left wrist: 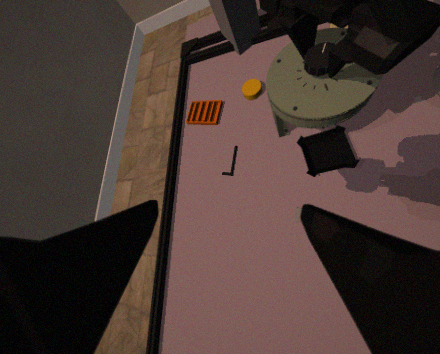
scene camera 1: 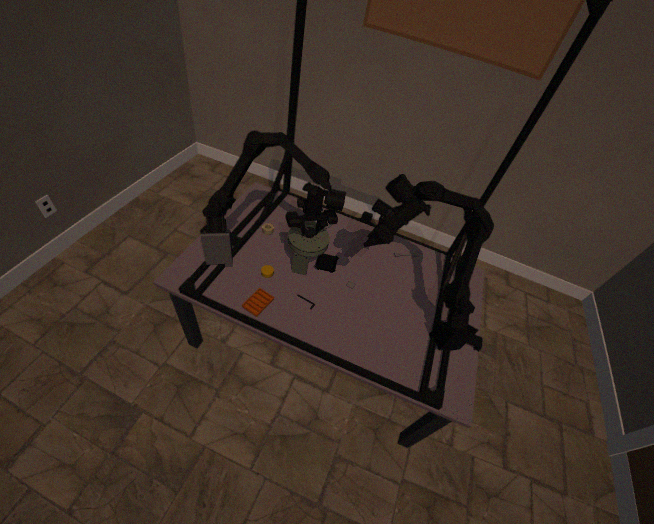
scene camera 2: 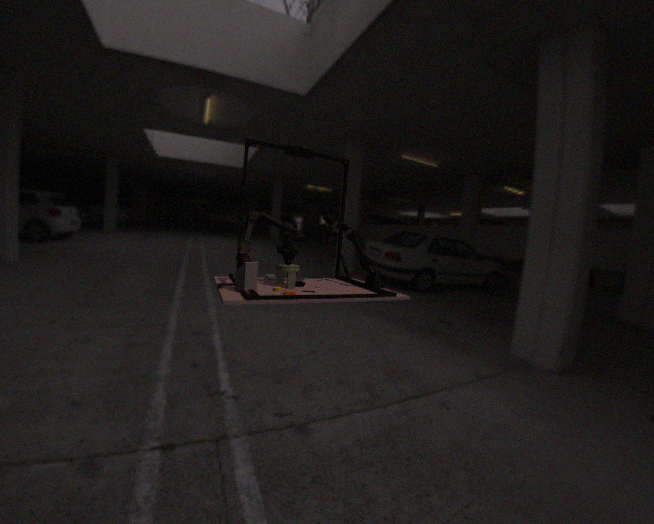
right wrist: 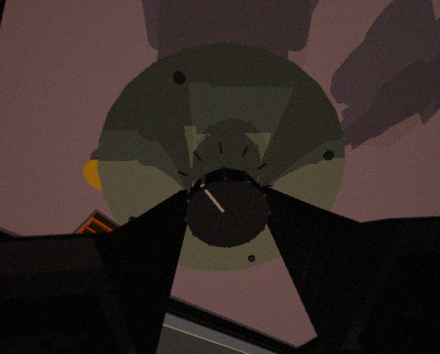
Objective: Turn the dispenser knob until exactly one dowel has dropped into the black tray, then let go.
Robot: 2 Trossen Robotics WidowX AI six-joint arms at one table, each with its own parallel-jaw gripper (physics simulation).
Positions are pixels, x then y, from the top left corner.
Labels:
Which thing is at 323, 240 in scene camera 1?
An olive round dispenser.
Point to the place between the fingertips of my right gripper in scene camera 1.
At 309, 234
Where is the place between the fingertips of my left gripper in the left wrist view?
230, 209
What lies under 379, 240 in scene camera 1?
My left gripper.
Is my left gripper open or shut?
Open.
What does my left gripper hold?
Nothing.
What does the orange ribbed block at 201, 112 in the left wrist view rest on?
The table.

